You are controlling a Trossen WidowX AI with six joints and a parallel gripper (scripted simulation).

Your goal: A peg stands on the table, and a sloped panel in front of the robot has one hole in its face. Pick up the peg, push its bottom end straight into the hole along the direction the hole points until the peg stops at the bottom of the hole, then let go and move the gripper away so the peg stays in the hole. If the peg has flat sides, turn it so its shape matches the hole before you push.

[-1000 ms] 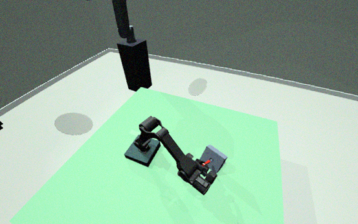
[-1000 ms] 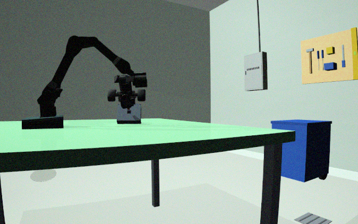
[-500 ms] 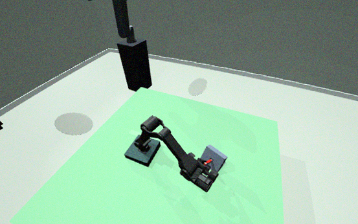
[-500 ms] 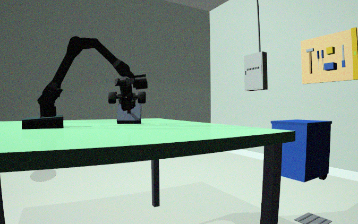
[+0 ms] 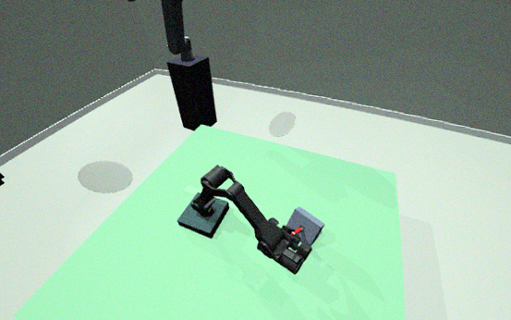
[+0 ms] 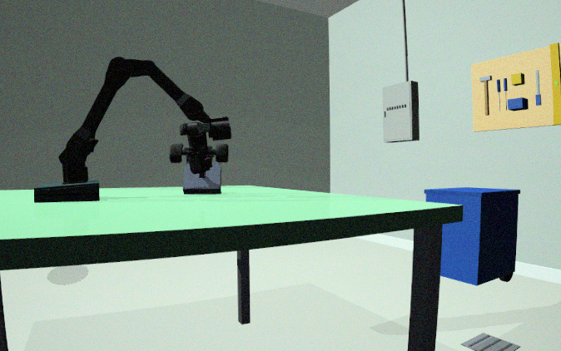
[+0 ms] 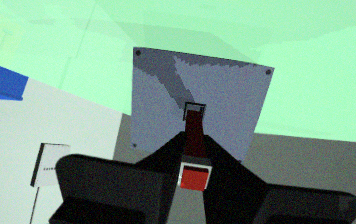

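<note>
The panel is 60 mm to the left of my gripper tip, 40 mm below it and 20 mm ahead of it. Also, from my gripper tip: red square peg: 10 mm to the right, 10 mm above.
</note>
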